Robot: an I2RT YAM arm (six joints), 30 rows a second.
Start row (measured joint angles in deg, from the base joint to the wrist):
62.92, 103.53, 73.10, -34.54, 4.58, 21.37
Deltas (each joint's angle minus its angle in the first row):
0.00, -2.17, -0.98, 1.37, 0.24, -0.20
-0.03, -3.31, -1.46, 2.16, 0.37, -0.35
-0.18, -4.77, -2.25, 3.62, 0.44, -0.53
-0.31, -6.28, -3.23, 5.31, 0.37, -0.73
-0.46, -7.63, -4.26, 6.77, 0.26, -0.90
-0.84, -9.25, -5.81, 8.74, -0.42, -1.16
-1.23, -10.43, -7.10, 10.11, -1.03, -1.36
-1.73, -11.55, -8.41, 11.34, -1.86, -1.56
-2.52, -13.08, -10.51, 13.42, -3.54, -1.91
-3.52, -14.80, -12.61, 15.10, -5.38, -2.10
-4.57, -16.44, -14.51, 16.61, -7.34, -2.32
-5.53, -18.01, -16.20, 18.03, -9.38, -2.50
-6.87, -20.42, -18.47, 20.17, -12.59, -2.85
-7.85, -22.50, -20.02, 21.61, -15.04, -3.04
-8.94, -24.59, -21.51, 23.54, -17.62, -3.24
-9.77, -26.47, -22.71, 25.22, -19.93, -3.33
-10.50, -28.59, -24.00, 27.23, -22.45, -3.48
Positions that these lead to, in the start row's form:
62.92, 101.36, 72.12, -33.17, 4.82, 21.17
62.89, 100.22, 71.64, -32.38, 4.95, 21.02
62.74, 98.76, 70.85, -30.92, 5.02, 20.84
62.61, 97.25, 69.87, -29.23, 4.95, 20.64
62.46, 95.90, 68.84, -27.77, 4.84, 20.47
62.08, 94.28, 67.29, -25.80, 4.16, 20.21
61.69, 93.10, 66.00, -24.43, 3.55, 20.01
61.19, 91.98, 64.69, -23.20, 2.72, 19.81
60.40, 90.45, 62.59, -21.12, 1.04, 19.46
59.40, 88.73, 60.49, -19.44, -0.80, 19.27
58.35, 87.09, 58.59, -17.93, -2.76, 19.05
57.39, 85.52, 56.90, -16.51, -4.80, 18.87
56.05, 83.11, 54.63, -14.37, -8.01, 18.52
55.07, 81.03, 53.08, -12.93, -10.46, 18.33
53.98, 78.94, 51.59, -11.00, -13.04, 18.13
53.15, 77.06, 50.39, -9.32, -15.35, 18.04
52.42, 74.94, 49.10, -7.31, -17.87, 17.89

